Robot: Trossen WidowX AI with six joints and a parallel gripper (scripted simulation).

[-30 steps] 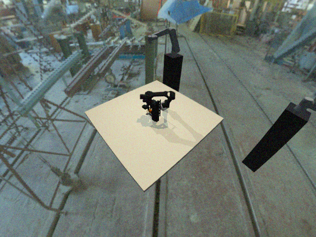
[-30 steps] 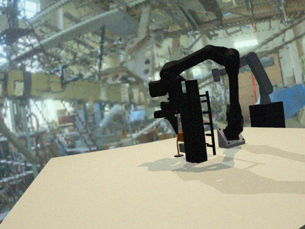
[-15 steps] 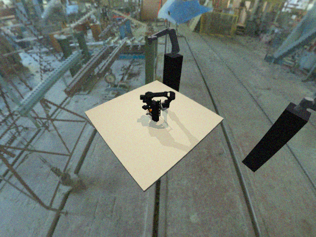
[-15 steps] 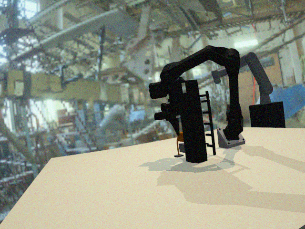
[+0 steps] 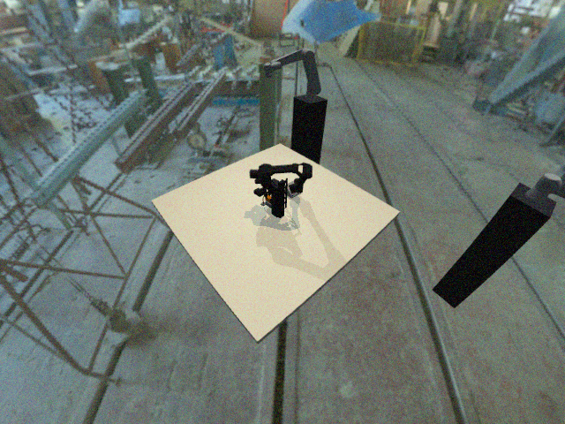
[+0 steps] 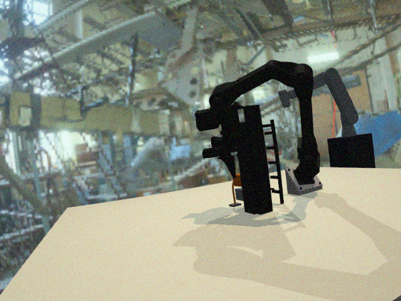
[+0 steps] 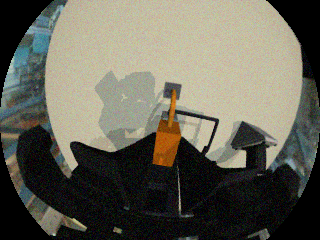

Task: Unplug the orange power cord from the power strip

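Now: the orange plug 3 cm to the left of my gripper tip and 1 cm behind it. From my gripper tip the other things lie so: tall black block (13 cm to the left, 5 cm above, 2 cm behind).
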